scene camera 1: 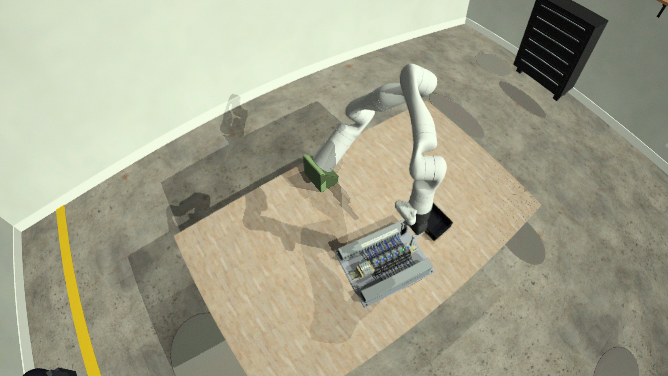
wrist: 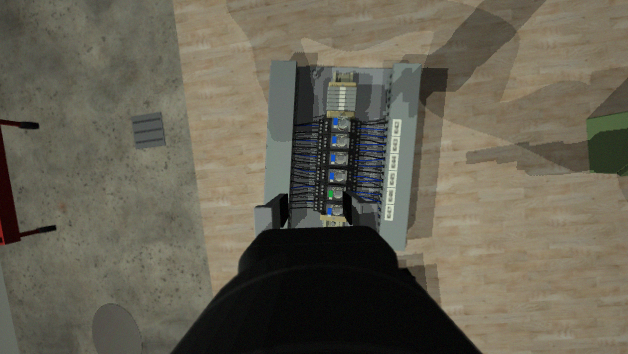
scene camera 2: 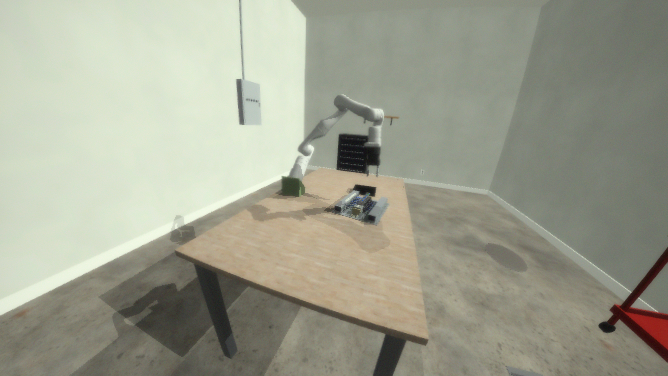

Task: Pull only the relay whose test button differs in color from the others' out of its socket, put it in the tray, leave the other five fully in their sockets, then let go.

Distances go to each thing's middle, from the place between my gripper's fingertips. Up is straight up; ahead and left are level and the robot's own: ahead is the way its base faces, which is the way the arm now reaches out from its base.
My gripper is now 19 cm above the grey panel (scene camera 1: pixel 349 265), 5 cm to the left of it and 3 cm past it.
